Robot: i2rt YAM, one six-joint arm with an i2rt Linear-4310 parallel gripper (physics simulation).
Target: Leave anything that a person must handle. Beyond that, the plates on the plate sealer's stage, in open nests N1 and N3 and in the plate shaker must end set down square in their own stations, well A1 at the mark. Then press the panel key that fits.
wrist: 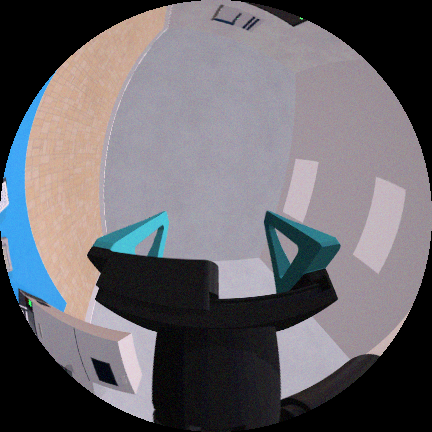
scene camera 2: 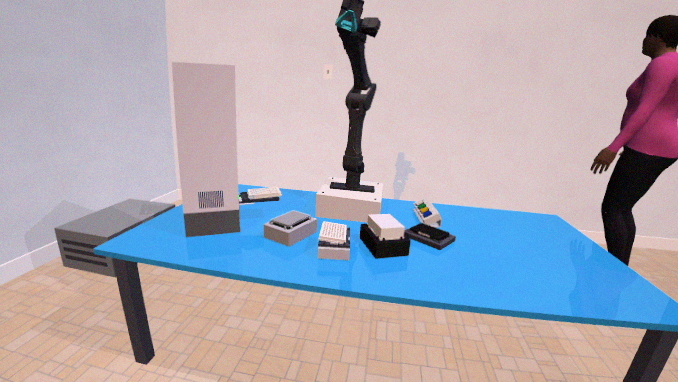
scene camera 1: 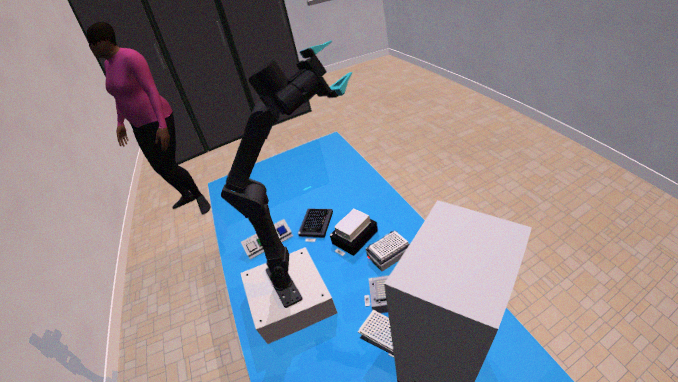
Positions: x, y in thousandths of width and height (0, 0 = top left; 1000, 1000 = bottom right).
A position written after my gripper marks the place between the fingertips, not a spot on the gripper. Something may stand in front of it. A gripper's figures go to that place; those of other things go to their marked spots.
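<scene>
Tall grey cabinet (scene camera 1: 659, 779), 53 cm from the lens. My gripper (scene camera 1: 504, 151), 87 cm from the lens.
</scene>
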